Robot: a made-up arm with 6 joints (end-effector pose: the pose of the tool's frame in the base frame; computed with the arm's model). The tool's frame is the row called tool. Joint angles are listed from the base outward.
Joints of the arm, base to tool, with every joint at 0 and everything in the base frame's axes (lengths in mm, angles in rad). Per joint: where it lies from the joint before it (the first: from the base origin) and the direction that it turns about. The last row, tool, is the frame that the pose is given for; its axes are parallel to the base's.
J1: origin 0 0 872.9 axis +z
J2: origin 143.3 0 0 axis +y
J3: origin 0 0 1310.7 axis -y
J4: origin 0 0 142 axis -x
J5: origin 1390.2 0 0 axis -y
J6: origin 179.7 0 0 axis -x
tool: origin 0 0 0
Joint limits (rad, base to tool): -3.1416..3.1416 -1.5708..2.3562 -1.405..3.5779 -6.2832..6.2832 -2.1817..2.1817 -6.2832..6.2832
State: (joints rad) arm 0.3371 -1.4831 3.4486 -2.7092 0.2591 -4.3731
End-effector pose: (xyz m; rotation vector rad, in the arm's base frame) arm -0.6772 -0.2578 -0.5169 0.2907 1.4928 -0.4471
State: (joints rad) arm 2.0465 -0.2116 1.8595 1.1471 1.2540 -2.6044
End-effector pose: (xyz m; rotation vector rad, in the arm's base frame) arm 0.3250 -0.9708 3.3215 -0.6565 1.0116 -1.9792
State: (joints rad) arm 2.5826 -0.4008 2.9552 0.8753 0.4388 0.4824
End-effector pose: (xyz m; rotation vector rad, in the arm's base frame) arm 1.5329 -1.0280 1.5628 1.7114 -0.4327 -1.0875
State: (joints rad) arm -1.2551 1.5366 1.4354 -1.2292 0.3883 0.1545
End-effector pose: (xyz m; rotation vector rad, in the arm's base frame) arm 0.8762 -2.8892 0.9244 0.7855 -0.8726 -1.4342
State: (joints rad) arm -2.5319 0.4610 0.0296 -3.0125 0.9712 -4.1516
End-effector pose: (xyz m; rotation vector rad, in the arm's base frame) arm -1.7155 -1.1749 1.4184 -1.8421 0.3936 2.2531
